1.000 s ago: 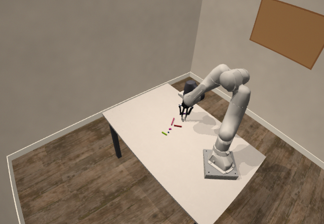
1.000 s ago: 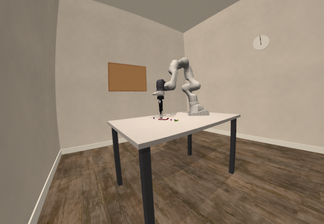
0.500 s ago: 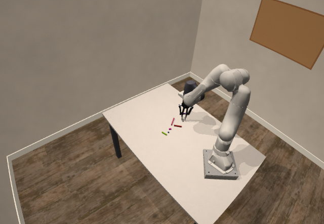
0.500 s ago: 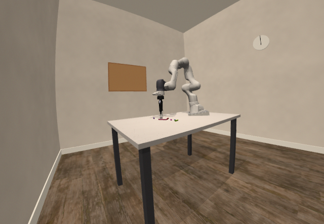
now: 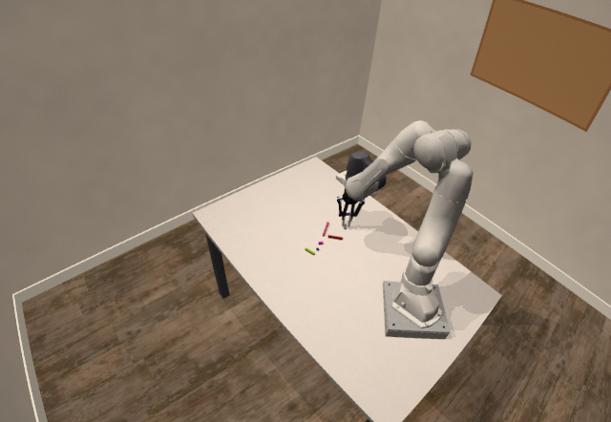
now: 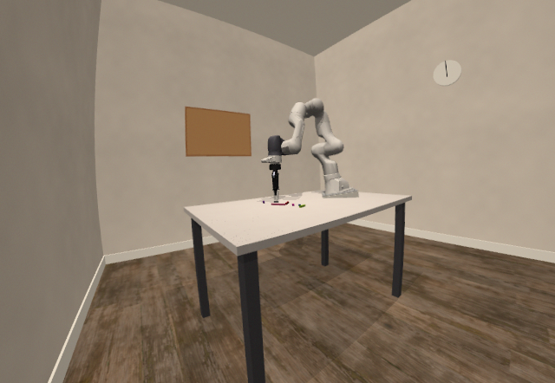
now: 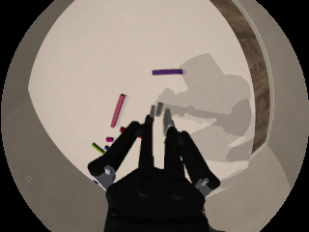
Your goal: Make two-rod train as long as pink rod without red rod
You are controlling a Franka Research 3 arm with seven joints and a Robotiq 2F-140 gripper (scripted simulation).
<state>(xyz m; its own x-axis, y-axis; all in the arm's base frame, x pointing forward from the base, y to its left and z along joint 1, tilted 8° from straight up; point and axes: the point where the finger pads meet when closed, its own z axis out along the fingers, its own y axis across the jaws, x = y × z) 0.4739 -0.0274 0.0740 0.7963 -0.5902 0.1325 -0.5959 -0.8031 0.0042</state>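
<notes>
The grey rod is 5 cm below my hand. From my hand the other things lie so: red rod 3 cm behind, 8 cm to the left, 5 cm below; pink rod 4 cm ahead, 9 cm to the left, 5 cm below; purple rod 7 cm ahead, 5 cm to the right, 5 cm below.
</notes>
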